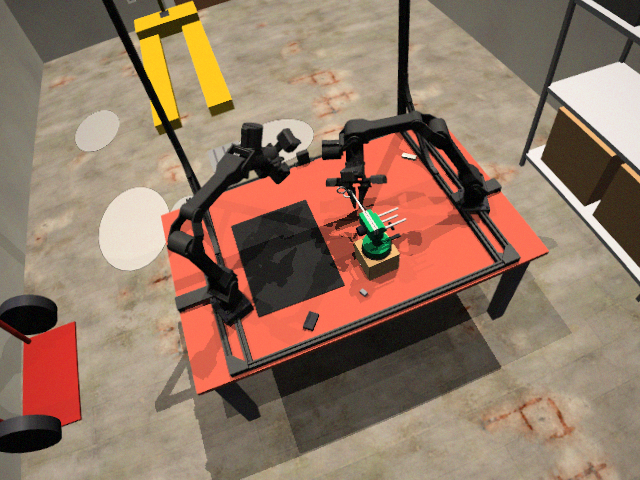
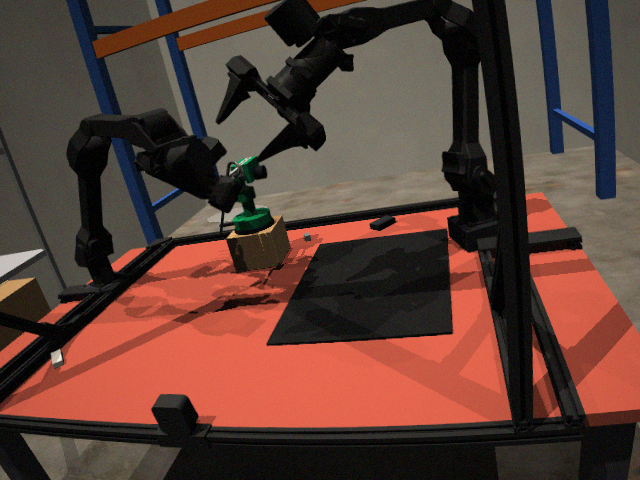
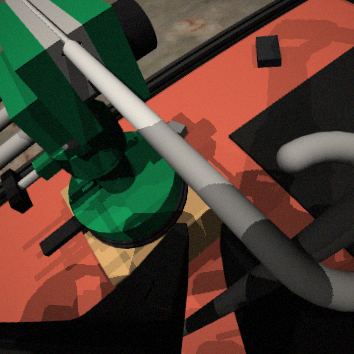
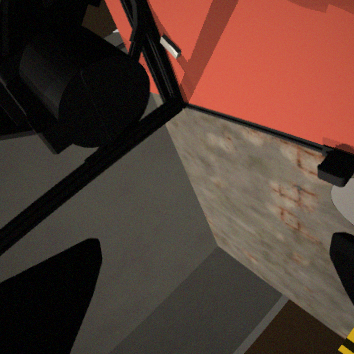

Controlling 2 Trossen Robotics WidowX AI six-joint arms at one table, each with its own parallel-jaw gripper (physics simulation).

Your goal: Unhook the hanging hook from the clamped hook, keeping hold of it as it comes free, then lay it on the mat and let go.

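Where they show: left gripper, fingertip midpoint: [image 1: 357, 208] [image 3: 202, 233]; right gripper, fingertip midpoint: [image 1: 292, 150] [image 2: 236, 141] [image 4: 215, 247]; left arm's base at its link origin: [image 1: 473, 199] [image 2: 105, 280]; right arm's base at its link origin: [image 1: 230, 302] [image 2: 478, 218].
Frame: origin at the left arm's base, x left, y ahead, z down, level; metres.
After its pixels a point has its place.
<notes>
The green vise [image 1: 371, 228] @(x 0.267, y 0.372, z -0.214 m) [image 2: 248, 171] @(x 0.212, y 0.406, z -0.196 m) [image 3: 53, 81] @(x 0.199, y 0.379, z -0.203 m) stands on a wooden block [image 1: 380, 265] @(x 0.286, y 0.348, z -0.041 m) [image 2: 260, 248] @(x 0.189, y 0.400, z -0.024 m) and clamps a grey hook [image 1: 359, 205] @(x 0.177, y 0.404, z -0.210 m) [image 3: 168, 144] @(x 0.149, y 0.414, z -0.212 m) by its straight shaft. The hanging hook [image 1: 342, 191] @(x 0.128, y 0.455, z -0.217 m) [image 3: 225, 302] @(x 0.120, y 0.414, z -0.178 m) is a thin dark rod that passes through the clamped hook's bend. My left gripper [image 1: 356, 192] [image 2: 223, 195] @(x 0.147, y 0.412, z -0.158 m) [image 3: 202, 233] @(x 0.147, y 0.412, z -0.158 m) is at that bend, shut on the hanging hook. My right gripper [image 1: 296, 148] @(x 0.011, y 0.606, z -0.297 m) [image 2: 242, 138] @(x 0.011, y 0.606, z -0.297 m) [image 4: 215, 247] @(x 0.011, y 0.606, z -0.297 m) is open and empty, raised high at the back of the table. The black mat [image 1: 285, 257] @(x 0.201, y 0.670, z 0.021 m) [image 2: 375, 286] @(x 0.153, y 0.704, z 0.021 m) [image 3: 316, 116] @(x 0.302, y 0.576, z 0.021 m) lies beside the vise.
A small black block [image 1: 310, 320] @(x 0.444, y 0.572, z 0.013 m) [image 2: 382, 222] @(x 0.430, y 0.578, z 0.012 m) [image 3: 267, 50] @(x 0.435, y 0.567, z 0.012 m) and a small grey cube [image 1: 364, 291] @(x 0.348, y 0.402, z 0.013 m) [image 2: 307, 236] @(x 0.340, y 0.413, z 0.015 m) [image 3: 179, 128] @(x 0.342, y 0.410, z 0.013 m) lie on the red table [image 1: 442, 248] @(x 0.188, y 0.134, z 0.026 m). A white piece [image 1: 409, 155] @(x -0.250, y 0.206, z 0.016 m) [image 4: 170, 46] @(x -0.244, y 0.216, z 0.016 m) lies at the back. Black frame rails [image 1: 385, 311] @(x 0.422, y 0.339, z 0.011 m) edge the table.
</notes>
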